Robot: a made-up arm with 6 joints.
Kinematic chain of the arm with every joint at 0, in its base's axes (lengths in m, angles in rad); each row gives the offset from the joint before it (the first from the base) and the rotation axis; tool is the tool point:
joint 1: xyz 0 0 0.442 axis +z
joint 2: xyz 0.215 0 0 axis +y
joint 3: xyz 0 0 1.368 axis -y
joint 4: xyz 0 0 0.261 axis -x
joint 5: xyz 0.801 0 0 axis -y
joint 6: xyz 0.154 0 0 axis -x
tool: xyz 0 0 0
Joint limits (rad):
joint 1: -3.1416..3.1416
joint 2: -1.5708..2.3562
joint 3: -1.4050..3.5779
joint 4: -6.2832..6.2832
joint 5: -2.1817..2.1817
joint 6: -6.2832..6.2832
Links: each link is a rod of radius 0.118 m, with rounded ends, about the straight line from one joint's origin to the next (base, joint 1, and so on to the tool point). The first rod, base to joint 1, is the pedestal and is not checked.
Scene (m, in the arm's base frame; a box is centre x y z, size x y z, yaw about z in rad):
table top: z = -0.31
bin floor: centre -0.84 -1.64 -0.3 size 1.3 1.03 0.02 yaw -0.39
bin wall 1: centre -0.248 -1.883 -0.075 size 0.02 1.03 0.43 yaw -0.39
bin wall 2: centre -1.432 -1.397 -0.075 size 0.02 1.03 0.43 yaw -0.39
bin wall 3: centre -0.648 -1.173 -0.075 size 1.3 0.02 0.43 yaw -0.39
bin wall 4: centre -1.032 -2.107 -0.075 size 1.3 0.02 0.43 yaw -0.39
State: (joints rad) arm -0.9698 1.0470 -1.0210 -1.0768 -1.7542 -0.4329
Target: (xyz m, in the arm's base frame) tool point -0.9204 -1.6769 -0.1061
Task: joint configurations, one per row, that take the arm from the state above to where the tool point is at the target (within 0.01 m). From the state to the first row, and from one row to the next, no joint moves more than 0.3 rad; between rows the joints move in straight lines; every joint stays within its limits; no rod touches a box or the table.
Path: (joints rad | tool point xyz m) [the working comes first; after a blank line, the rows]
Joints at the target: -2.1501 1.4205 0.0062 -1.2884 -1.5990 -0.4329
Straight joint move there: touches bin wall 1.

1: -1.2646 1.0449 -0.7947 -1.1204 -1.7284 -0.4329 | 0.5464 -1.2742 0.3281
2: -1.5594 1.0427 -0.5684 -1.1639 -1.7026 -0.4329 | 0.1580 -1.5639 0.3431
3: -1.8542 1.0406 -0.3421 -1.2075 -1.6767 -0.4329 | -0.3505 -1.7153 0.4015
4: -2.1490 1.0385 -0.1159 -1.2511 -1.6509 -0.4329 | -0.9203 -1.6769 0.5010
5: -2.1496 1.2295 -0.0548 -1.2698 -1.6250 -0.4329 | -0.9354 -1.6999 0.2004
6: -2.1501 1.4205 0.0062 -1.2884 -1.5990 -0.4329 | -0.9204 -1.6769 -0.1061

